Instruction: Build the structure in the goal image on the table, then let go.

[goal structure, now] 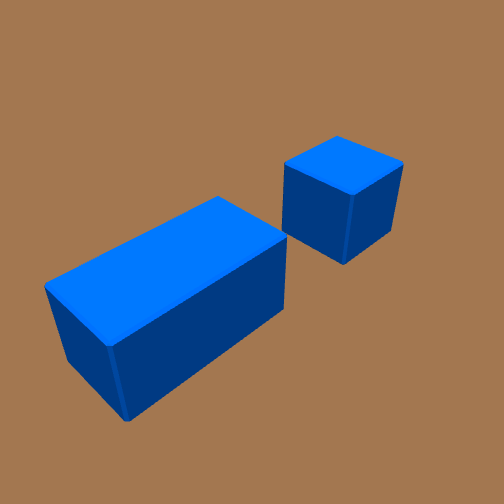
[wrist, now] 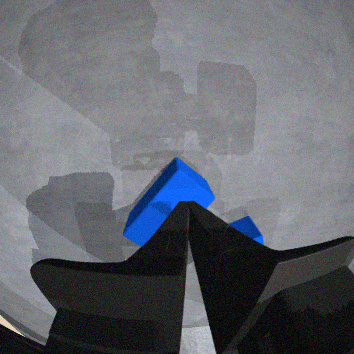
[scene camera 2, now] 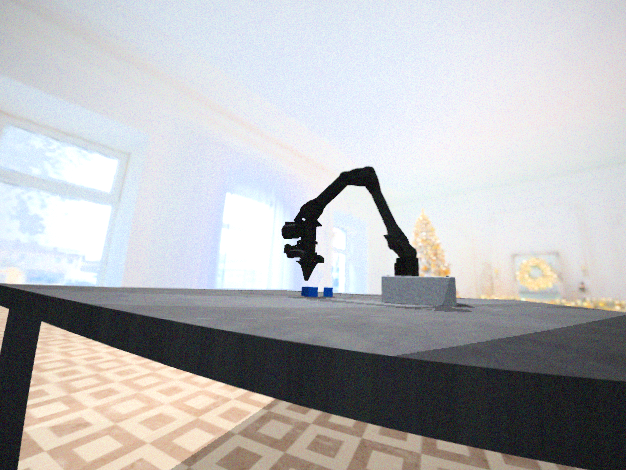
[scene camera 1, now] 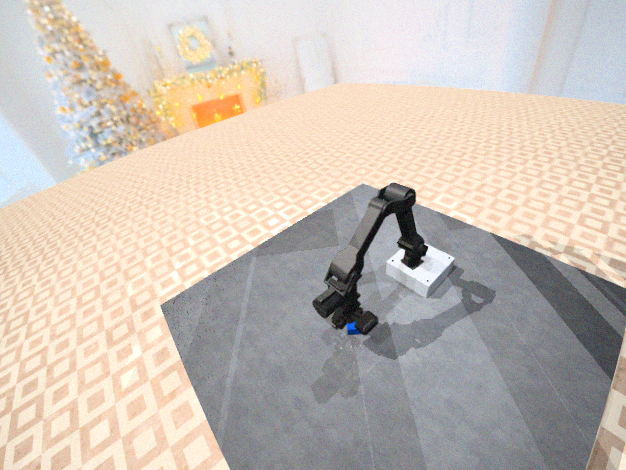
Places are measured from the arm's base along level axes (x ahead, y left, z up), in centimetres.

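Pixels of known places: gripper, fingertip midpoint: (wrist: 185, 208) (scene camera 2: 306, 280) (scene camera 1: 349, 323); arm's base at its link origin: (scene camera 2: 407, 277) (scene camera 1: 411, 261).
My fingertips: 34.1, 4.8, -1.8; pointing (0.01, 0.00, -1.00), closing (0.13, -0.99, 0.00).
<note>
For each thing: its top centre in the pictures, then the offset to it from my fingertips, as dx, dy, dz. Level surfaces: height alone.
- longer blue block at its top centre: (wrist: 165, 218) (scene camera 1: 356, 324) (scene camera 2: 309, 286) -2.2, +0.9, -2.0
- smaller blue block at its top centre: (wrist: 247, 255) (scene camera 2: 328, 287) -5.5, -6.5, -2.0
- grey table at its surface level: dz -5.3
A longer blue block (scene camera 2: 309, 291) (wrist: 172, 197) lies flat on the table. A smaller blue block (scene camera 2: 328, 292) (wrist: 247, 228) sits a short way from it, with a gap between them, partly hidden by a finger in the wrist view. In scene camera 1 a piece of blue block (scene camera 1: 352, 329) shows beside the gripper; the rest is hidden. My gripper (scene camera 2: 306, 279) (wrist: 185, 208) is shut and empty, pointing down, its fingertips a little above the longer block.
The arm's pale base box (scene camera 1: 428, 285) (scene camera 2: 417, 290) stands on the grey table (scene camera 1: 303, 430) (scene camera 2: 227, 318), to the right of the blocks in both scene views. The patterned floor lies around and below the table.
</note>
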